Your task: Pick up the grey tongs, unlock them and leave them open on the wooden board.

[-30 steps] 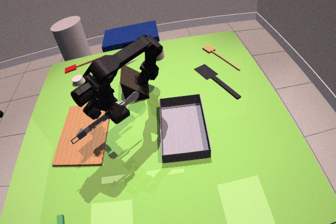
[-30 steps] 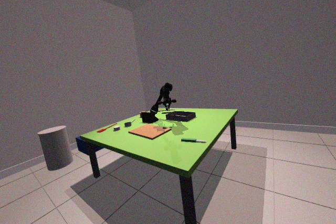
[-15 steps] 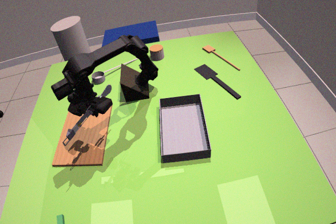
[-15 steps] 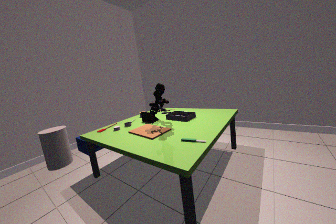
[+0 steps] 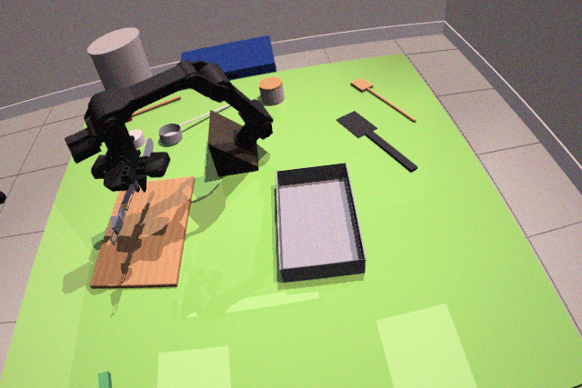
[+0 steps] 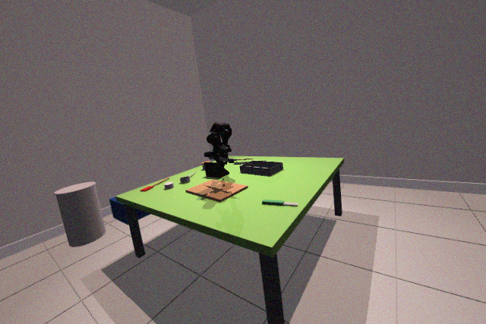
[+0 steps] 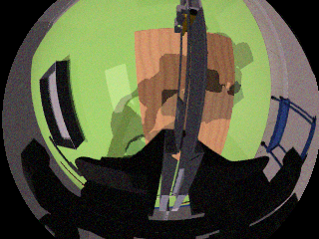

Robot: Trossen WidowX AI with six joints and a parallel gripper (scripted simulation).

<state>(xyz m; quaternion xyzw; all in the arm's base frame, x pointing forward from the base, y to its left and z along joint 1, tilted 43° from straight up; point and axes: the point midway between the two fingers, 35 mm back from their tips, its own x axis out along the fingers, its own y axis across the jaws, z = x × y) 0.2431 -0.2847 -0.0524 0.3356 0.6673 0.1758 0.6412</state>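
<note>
Right now the wooden board is 2 cm behind my gripper tip, 5 cm to the right of it and 15 cm below it. Also, from my gripper tip: dark roasting tin (7 cm ahead, 40 cm to the left, 13 cm below); then wood-topped pot (51 cm behind, 36 cm to the left, 13 cm below); then red-handled tool (60 cm behind, 15 cm to the right, 15 cm below).
</note>
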